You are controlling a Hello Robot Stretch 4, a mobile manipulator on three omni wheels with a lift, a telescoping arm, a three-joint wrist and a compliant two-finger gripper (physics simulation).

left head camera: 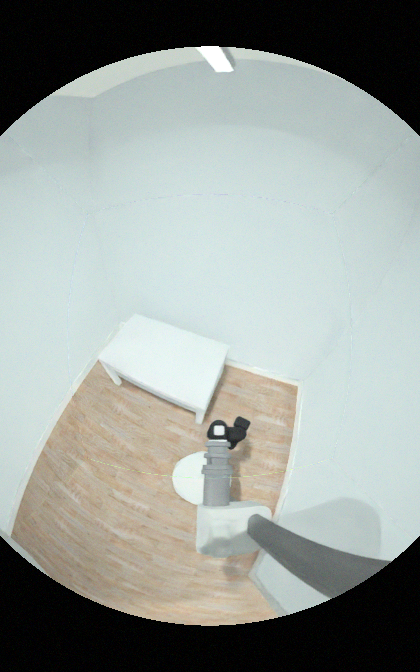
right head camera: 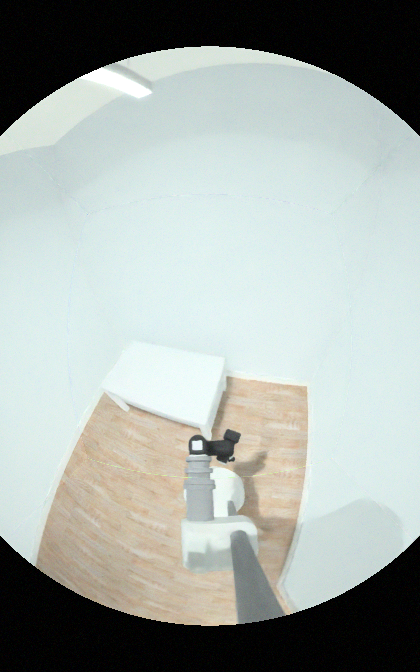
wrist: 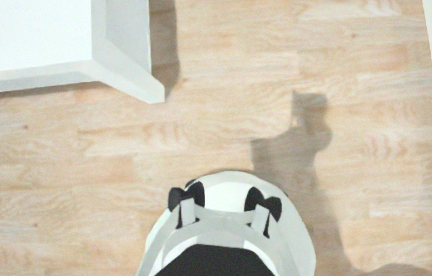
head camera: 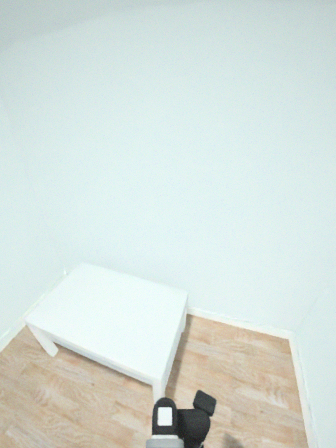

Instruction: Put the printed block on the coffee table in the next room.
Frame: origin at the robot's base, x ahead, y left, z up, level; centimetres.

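Where they show: gripper, fingertip midpoint: (wrist: 224,199).
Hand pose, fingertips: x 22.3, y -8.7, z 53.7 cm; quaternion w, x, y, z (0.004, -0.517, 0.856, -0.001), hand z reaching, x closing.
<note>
After its pixels a point has its place.
The white coffee table (head camera: 108,316) @[x 78.1, y 35.6, z 42.3 cm] (left head camera: 165,360) (right head camera: 170,380) stands in the corner of the room against the far wall; its near right corner and leg show in the wrist view (wrist: 133,81) @[x 45.6, y 2.2, z 24.8 cm]. My gripper (wrist: 224,204) @[x 22.3, y -8.7, z 53.7 cm] points down at the floor, just in front of and right of that corner, not over the table top. Its two black-tipped fingers stand apart on a pale white piece, the printed block (wrist: 224,193), which blends with my white base below it. In the head views the fingers and block are hidden under the black wrist (head camera: 196,420) @[x 22.0, y -7.8, z 87.8 cm].
Light wood floor (wrist: 245,70) @[x 44.5, y -23.6, z -2.7 cm] lies around the table. Pale walls with white baseboard (head camera: 240,322) @[x 96.7, y -60.2, z 3.9 cm] close the room behind and on the right (head camera: 302,384) @[x 52.9, y -87.6, z 4.3 cm]. My arm (left head camera: 216,470) and round base (left head camera: 186,477) are near the table's front right corner.
</note>
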